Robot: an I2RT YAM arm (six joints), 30 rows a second.
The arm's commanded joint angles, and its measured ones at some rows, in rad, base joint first. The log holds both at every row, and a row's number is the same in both.
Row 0, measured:
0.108, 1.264, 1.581, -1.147, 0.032, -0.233
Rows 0 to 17, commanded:
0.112, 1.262, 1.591, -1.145, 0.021, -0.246
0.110, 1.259, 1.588, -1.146, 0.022, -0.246
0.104, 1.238, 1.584, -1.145, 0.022, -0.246
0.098, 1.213, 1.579, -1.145, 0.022, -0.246
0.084, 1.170, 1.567, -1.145, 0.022, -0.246
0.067, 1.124, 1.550, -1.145, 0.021, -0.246
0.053, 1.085, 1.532, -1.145, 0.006, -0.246
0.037, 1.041, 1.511, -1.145, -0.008, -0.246
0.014, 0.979, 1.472, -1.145, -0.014, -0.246
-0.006, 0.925, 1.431, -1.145, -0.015, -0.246
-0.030, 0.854, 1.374, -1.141, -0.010, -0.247
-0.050, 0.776, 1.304, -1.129, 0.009, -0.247
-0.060, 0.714, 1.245, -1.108, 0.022, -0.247
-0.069, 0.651, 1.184, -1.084, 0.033, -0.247
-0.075, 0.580, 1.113, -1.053, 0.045, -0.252
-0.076, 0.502, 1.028, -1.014, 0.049, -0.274
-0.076, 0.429, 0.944, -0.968, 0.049, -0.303
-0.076, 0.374, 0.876, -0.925, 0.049, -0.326
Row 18, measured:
-0.070, 0.537, 1.107, -1.013, 0.028, -0.247
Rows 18 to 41, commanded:
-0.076, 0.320, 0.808, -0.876, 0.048, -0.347
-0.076, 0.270, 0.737, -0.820, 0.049, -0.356
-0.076, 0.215, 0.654, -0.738, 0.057, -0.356
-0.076, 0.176, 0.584, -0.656, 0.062, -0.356
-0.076, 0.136, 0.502, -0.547, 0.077, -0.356
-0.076, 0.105, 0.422, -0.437, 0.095, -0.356
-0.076, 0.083, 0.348, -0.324, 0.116, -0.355
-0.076, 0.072, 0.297, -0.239, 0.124, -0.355
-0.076, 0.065, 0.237, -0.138, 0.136, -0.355
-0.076, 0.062, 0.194, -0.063, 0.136, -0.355
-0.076, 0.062, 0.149, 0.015, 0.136, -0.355
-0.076, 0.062, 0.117, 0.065, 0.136, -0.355
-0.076, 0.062, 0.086, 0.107, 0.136, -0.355
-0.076, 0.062, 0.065, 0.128, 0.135, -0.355
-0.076, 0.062, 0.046, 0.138, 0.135, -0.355
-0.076, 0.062, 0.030, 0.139, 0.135, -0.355
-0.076, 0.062, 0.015, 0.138, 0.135, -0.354
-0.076, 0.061, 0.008, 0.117, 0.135, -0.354
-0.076, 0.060, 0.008, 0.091, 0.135, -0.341
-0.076, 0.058, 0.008, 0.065, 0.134, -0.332
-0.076, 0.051, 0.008, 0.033, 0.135, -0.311
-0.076, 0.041, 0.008, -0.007, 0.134, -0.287
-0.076, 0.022, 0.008, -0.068, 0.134, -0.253
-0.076, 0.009, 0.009, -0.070, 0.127, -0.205
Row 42, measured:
-0.072, 0.054, 0.017, -0.030, 0.124, -0.320
